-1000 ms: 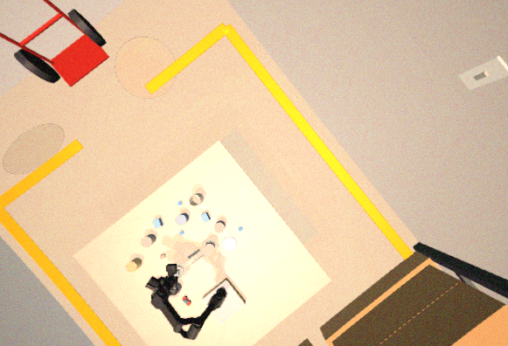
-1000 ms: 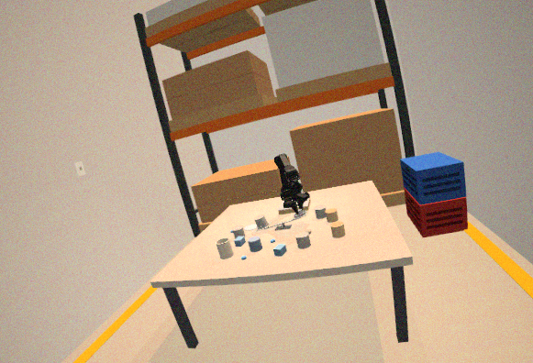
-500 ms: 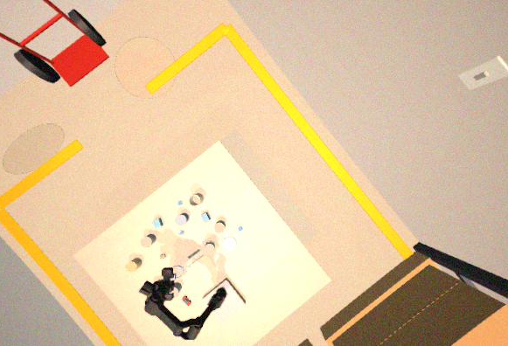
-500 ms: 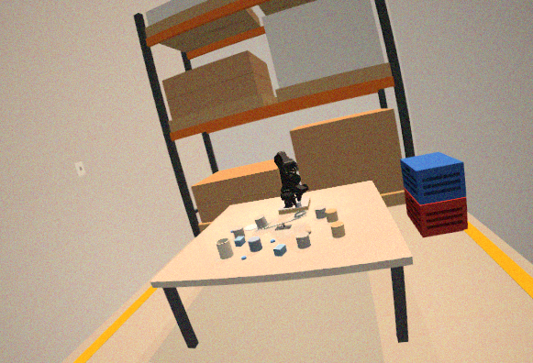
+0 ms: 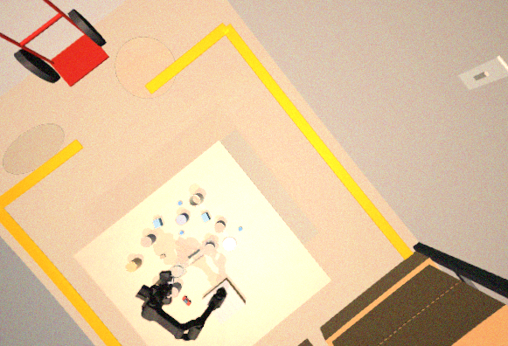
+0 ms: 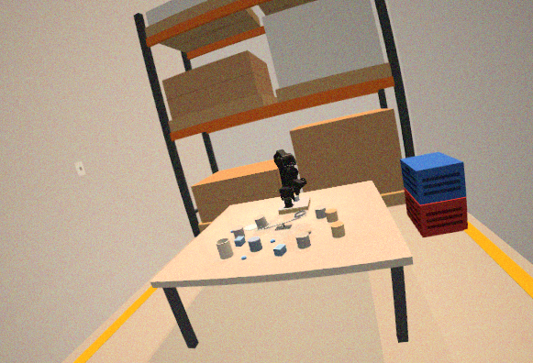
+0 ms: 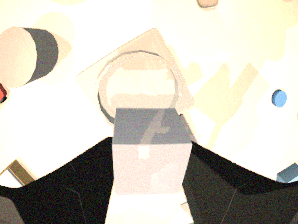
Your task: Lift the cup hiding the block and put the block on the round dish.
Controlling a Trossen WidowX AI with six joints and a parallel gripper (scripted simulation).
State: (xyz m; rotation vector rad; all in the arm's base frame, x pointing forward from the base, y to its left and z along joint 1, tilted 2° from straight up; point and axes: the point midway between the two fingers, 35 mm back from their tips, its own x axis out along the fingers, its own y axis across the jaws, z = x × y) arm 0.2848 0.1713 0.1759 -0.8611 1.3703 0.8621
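The white round dish lies 37 cm to the right of my gripper tip, 17 cm below it and 3 cm behind it. The rest, counted from my gripper tip: red block (23 cm behind, 16 cm below, 8 cm to the left).
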